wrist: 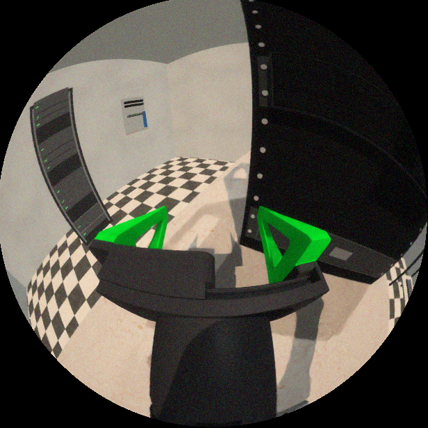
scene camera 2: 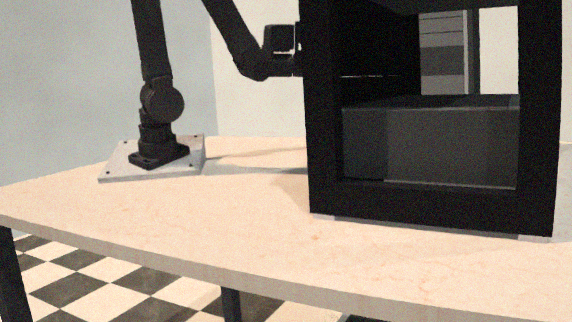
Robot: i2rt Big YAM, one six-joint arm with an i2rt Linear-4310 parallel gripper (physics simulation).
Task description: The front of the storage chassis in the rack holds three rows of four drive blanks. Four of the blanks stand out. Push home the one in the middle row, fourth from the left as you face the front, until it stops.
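Pixels of known places: arm's base at its link origin: (scene camera 2: 159, 157).
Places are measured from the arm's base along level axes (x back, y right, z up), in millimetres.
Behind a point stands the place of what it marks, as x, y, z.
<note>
The black rack (scene camera 2: 537, 125) @(-754, 71, 94) (wrist: 257, 135) stands on the table in scene camera 2; in the wrist view its screw-dotted side rail is right of centre. In the wrist view a dark panel (wrist: 320, 85) with a screwed ear at its left end shows in the upper right. The drive blanks cannot be made out in this dark front; which ones stand out cannot be told. My gripper (wrist: 212, 211) is open and empty, its green fingers wide apart. Its right finger overlaps the rack's lower left corner in the wrist view, its left finger is left of the rack. In scene camera 2 the fingers are hidden behind the rack's post.
A dark grey box (scene camera 2: 450, 145) @(-655, 48, 65) sits low inside the rack. The arm's base plate (scene camera 2: 117, 170) @(23, 98, -12) is on the table (scene camera 2: 225, 225) @(-404, 184, -33) left of the rack. In the wrist view, another equipment rack (wrist: 60, 155) stands by the wall at left, beside a wall sign (wrist: 135, 116).
</note>
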